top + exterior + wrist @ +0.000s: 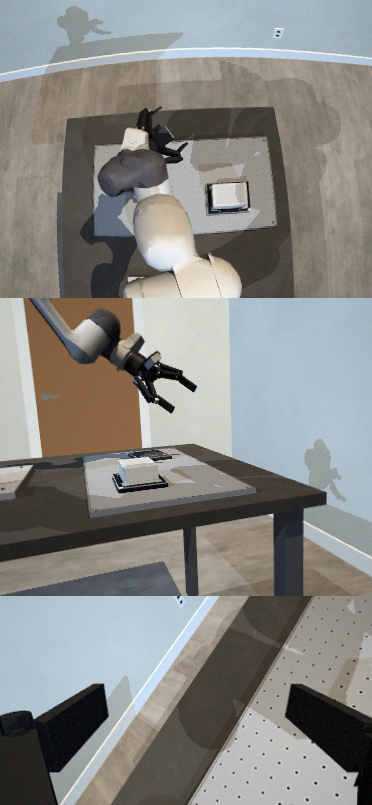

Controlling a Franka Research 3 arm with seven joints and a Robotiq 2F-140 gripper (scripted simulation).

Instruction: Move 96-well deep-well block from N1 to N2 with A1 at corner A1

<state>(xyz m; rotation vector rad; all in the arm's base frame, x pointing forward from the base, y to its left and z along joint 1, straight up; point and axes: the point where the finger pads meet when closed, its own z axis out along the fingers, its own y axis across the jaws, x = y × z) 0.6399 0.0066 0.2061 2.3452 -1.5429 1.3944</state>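
Now: the 96-well deep-well block 200 mm behind my hand, 190 mm to the right of it and 180 mm below it. From my hand the other things lie so: black plate nest (90 mm behind, 150 mm to the left, 210 mm below); then A1 mark (260 mm behind, 260 mm to the right, 200 mm below).
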